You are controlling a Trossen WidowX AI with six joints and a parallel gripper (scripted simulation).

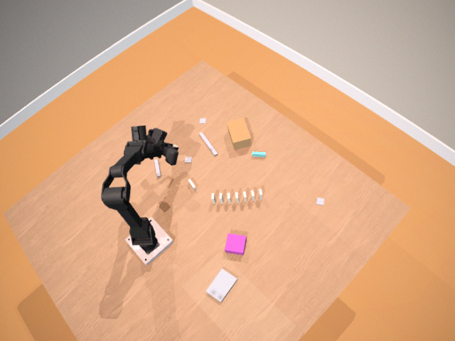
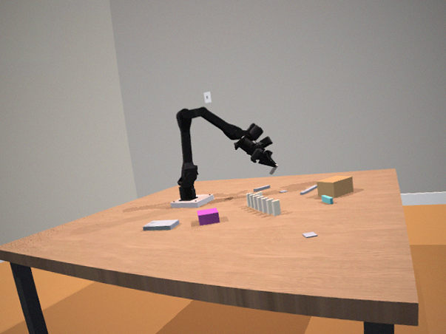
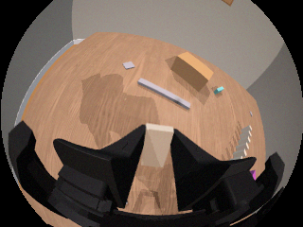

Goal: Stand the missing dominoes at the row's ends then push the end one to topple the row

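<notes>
My gripper tip is 110 mm past the short grey bar, 110 mm above it and 40 mm to the right of it. Also, from my gripper tip: orange box (270 mm ahead, 90 mm to the right, 80 mm below); then teal block (270 mm ahead, 220 mm to the right, 100 mm below); then long grey bar (140 mm ahead, 110 mm below, 20 mm to the right).
</notes>
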